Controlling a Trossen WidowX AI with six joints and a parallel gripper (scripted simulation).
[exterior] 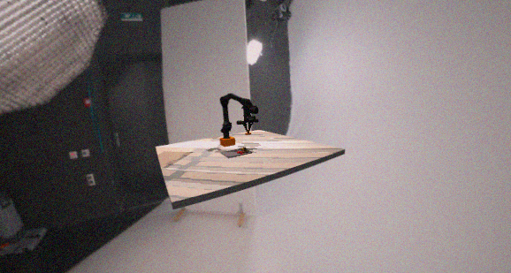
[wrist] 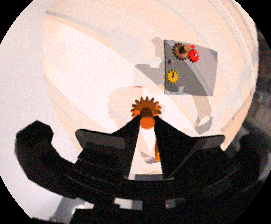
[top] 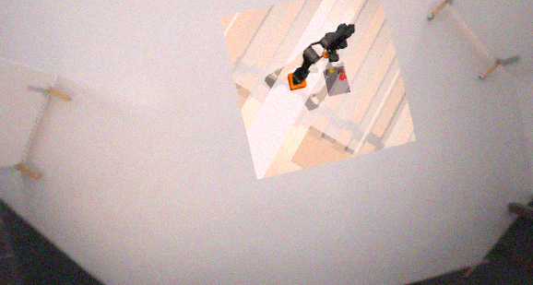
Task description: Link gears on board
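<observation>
Right now the yellow gear is 130 mm below my gripper tip, 80 mm to the right of it and 70 mm ahead of it. The rest, counted from my gripper tip: red arrow: 170 mm ahead, 140 mm below, 130 mm to the right; then brown gear: 150 mm ahead, 120 mm below, 100 mm to the right; then orange gear: 10 mm below.
</observation>
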